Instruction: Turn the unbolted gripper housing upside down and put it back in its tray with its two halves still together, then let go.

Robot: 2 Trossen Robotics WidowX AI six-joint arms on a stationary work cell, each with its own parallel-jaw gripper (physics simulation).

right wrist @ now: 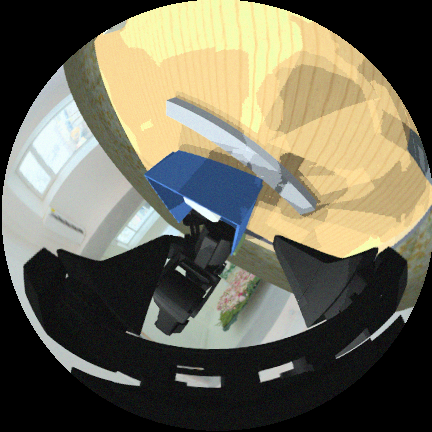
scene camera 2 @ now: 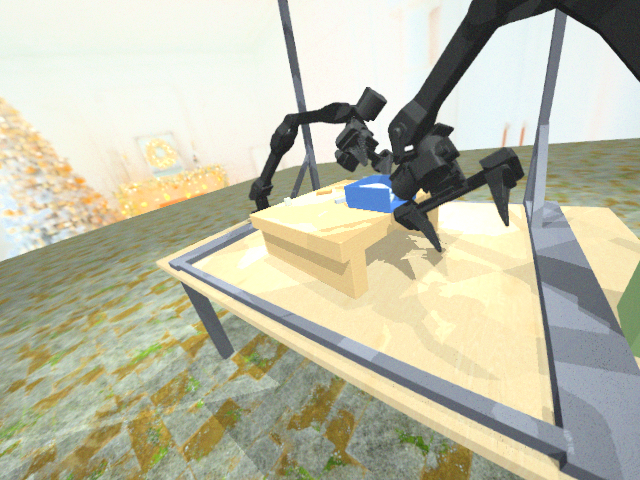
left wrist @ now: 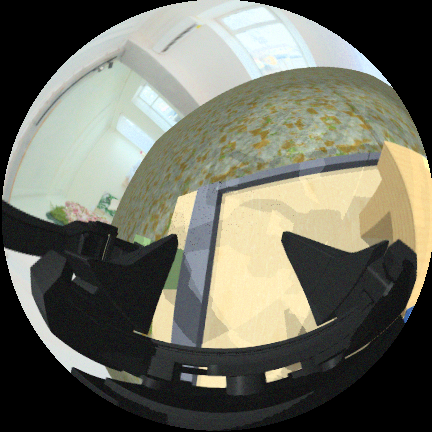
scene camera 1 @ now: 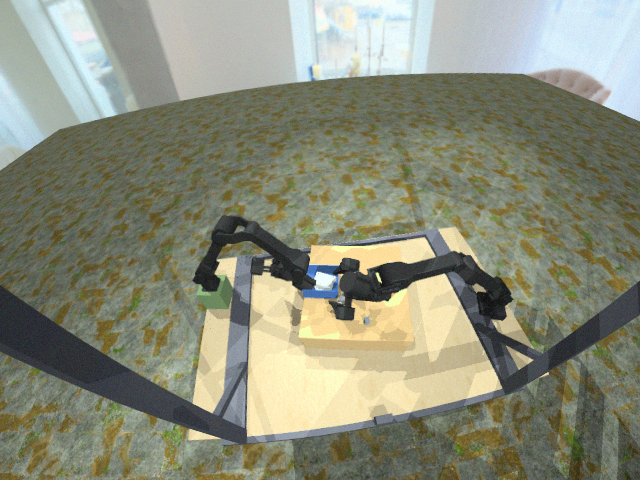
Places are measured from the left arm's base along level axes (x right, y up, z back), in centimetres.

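Where they show: left gripper, fingertip midpoint: (right wrist: 198,223) (scene camera 2: 470,239) (left wrist: 230,238) (scene camera 1: 269,265); right gripper, fingertip midpoint: (right wrist: 222,240) (scene camera 2: 378,172) (scene camera 1: 330,287); left arm's base at its link origin: (scene camera 1: 211,284); right arm's base at its link origin: (scene camera 1: 492,303).
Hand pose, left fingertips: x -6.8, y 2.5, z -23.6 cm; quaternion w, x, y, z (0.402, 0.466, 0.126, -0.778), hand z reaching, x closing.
Note:
Things, the pixels of their top centre, and the offset from my left fingertips.
- white housing at its top centre: (right wrist: 194,214) (scene camera 2: 376,184) (scene camera 1: 323,277) dz -21.5, dx +10.1, dy +4.9 cm
- blue tray at its top centre: (right wrist: 194,223) (scene camera 2: 379,180) (scene camera 1: 321,277) dz -20.9, dx +10.5, dy +5.7 cm
- long grey bar at its top centre: (right wrist: 238,150) dz -29.0, dx +14.1, dy +1.5 cm
- platform at its top centre: (right wrist: 207,93) (scene camera 2: 343,199) (scene camera 1: 355,286) dz -33.0, dx +11.4, dy +0.5 cm
- small grey block at its top centre: (scene camera 1: 367,318) dz -35.3, dx +25.6, dy +3.1 cm
- orange piece at its top centre: (scene camera 2: 323,190) dz -44.0, dx +15.3, dy +1.3 cm
- green block at its top centre: (scene camera 1: 211,284) dz +23.5, dx +6.8, dy -2.5 cm
The white housing (scene camera 1: 324,280) (right wrist: 202,209) lies in the blue tray (scene camera 1: 315,295) (scene camera 2: 367,198) (right wrist: 200,180) on the raised wooden platform. Its two halves and which side faces up cannot be made out. My right gripper (scene camera 1: 334,287) is open and empty, above the platform beside the tray, with its fingers pointing toward the tray's side. My left gripper (scene camera 2: 473,236) (left wrist: 230,238) is open and empty, off the platform's side; its fingers point down over the table in scene camera 2. The tray's corner shows at the left wrist view's right edge.
A long grey bar (right wrist: 240,145) lies on the platform (scene camera 1: 356,335) (scene camera 2: 305,227) beside the tray. A small grey block (scene camera 1: 366,320) and an orange piece (scene camera 2: 324,192) also lie there. A green block (scene camera 1: 214,297) stands by the left arm's base. Dark frame rails edge the table.

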